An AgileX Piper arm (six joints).
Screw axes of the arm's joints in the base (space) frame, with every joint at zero. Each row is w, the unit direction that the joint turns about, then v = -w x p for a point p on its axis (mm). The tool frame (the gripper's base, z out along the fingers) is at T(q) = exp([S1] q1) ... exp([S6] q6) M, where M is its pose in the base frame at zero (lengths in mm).
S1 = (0, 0, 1, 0, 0, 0)
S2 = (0, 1, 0, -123, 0, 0)
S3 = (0, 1, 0, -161.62, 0, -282.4)
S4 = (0.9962, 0, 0.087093, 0, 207.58, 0)
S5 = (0, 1, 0, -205.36, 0, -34.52)
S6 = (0.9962, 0, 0.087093, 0, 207.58, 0)
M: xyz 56.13 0 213.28 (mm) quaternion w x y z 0.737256 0 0.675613 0
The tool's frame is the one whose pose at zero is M.
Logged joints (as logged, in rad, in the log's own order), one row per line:
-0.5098, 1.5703, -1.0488, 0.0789, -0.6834, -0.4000
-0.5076, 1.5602, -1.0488, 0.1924, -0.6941, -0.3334
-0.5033, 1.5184, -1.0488, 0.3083, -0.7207, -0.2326
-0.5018, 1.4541, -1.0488, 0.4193, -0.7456, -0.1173
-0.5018, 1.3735, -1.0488, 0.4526, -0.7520, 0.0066
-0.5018, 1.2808, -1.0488, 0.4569, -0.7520, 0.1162
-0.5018, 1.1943, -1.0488, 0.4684, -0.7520, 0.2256
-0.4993, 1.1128, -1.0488, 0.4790, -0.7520, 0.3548
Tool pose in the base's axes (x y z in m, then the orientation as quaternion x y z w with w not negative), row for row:
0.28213, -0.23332, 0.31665, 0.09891, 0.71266, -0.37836, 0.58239
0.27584, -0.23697, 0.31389, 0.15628, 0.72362, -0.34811, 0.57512
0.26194, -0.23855, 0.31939, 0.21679, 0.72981, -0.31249, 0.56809
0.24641, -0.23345, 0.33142, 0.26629, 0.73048, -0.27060, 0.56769
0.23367, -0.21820, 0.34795, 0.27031, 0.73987, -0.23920, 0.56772
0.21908, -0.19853, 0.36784, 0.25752, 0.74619, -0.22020, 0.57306
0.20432, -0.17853, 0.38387, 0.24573, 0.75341, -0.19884, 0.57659
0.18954, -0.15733, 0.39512, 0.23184, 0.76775, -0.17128, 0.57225
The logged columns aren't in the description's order. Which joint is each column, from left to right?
Columns, left to right: q6, q2, q3, q4, q1, q5.
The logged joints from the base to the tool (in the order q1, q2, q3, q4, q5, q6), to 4 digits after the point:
-0.6834, 1.5703, -1.0488, 0.0789, -0.4000, -0.5098
-0.6941, 1.5602, -1.0488, 0.1924, -0.3334, -0.5076
-0.7207, 1.5184, -1.0488, 0.3083, -0.2326, -0.5033
-0.7456, 1.4541, -1.0488, 0.4193, -0.1173, -0.5018
-0.7520, 1.3735, -1.0488, 0.4526, 0.0066, -0.5018
-0.7520, 1.2808, -1.0488, 0.4569, 0.1162, -0.5018
-0.7520, 1.1943, -1.0488, 0.4684, 0.2256, -0.5018
-0.7520, 1.1128, -1.0488, 0.4790, 0.3548, -0.4993

